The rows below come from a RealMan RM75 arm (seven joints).
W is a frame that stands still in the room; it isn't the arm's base.
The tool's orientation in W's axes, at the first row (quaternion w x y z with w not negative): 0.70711, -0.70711, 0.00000, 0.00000
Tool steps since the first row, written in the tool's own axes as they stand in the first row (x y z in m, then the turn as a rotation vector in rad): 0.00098, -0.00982, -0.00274, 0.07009, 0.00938, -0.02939; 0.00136, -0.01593, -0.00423, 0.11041, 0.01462, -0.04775; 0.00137, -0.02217, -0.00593, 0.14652, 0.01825, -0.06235; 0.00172, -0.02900, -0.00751, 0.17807, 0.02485, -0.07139; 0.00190, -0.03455, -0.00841, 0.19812, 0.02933, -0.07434; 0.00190, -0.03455, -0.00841, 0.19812, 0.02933, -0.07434; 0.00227, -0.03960, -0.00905, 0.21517, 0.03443, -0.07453; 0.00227, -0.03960, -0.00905, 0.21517, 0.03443, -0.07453; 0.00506, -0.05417, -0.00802, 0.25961, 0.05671, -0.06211; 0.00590, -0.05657, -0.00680, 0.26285, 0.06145, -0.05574
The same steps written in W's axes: 0.00098, -0.00274, 0.00982, 0.07009, -0.02939, -0.00938; 0.00136, -0.00423, 0.01593, 0.11041, -0.04775, -0.01462; 0.00137, -0.00593, 0.02217, 0.14652, -0.06235, -0.01825; 0.00172, -0.00751, 0.02900, 0.17807, -0.07139, -0.02485; 0.00190, -0.00841, 0.03455, 0.19812, -0.07434, -0.02933; 0.00190, -0.00841, 0.03455, 0.19812, -0.07434, -0.02933; 0.00227, -0.00905, 0.03960, 0.21517, -0.07453, -0.03443; 0.00227, -0.00905, 0.03960, 0.21517, -0.07453, -0.03443; 0.00506, -0.00802, 0.05417, 0.25961, -0.06211, -0.05671; 0.00590, -0.00680, 0.05657, 0.26285, -0.05574, -0.06145
